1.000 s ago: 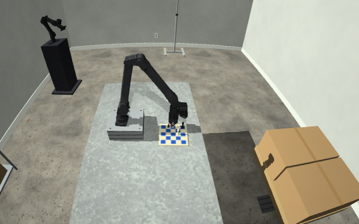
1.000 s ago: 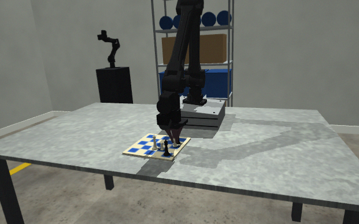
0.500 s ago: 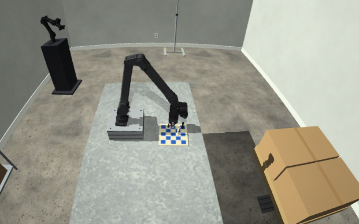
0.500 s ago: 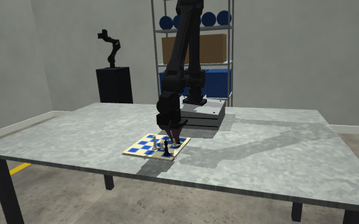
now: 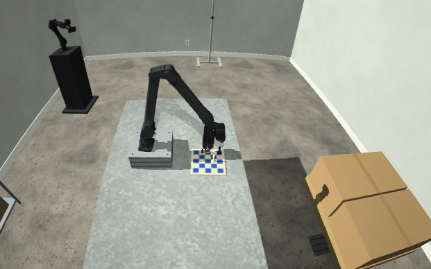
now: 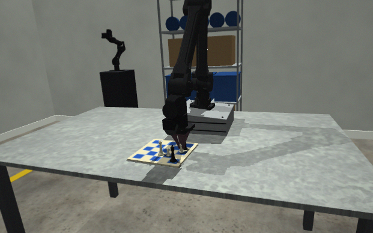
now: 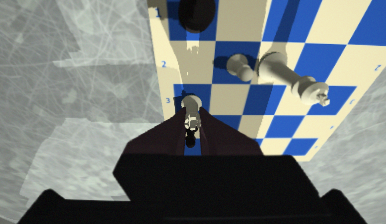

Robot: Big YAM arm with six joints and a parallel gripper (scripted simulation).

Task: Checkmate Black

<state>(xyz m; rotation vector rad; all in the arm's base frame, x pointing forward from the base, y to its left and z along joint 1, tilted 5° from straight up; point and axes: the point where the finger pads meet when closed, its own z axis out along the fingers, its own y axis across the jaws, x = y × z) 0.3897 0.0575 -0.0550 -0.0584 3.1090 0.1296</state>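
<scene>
My gripper is now 10 mm above the white crowned piece. Round my hand: white pawn: 40 mm ahead, 40 mm to the right, 10 mm below; then tall black piece: 80 mm ahead, 10 mm above; then black pawn: 30 mm behind, 10 mm below.
</scene>
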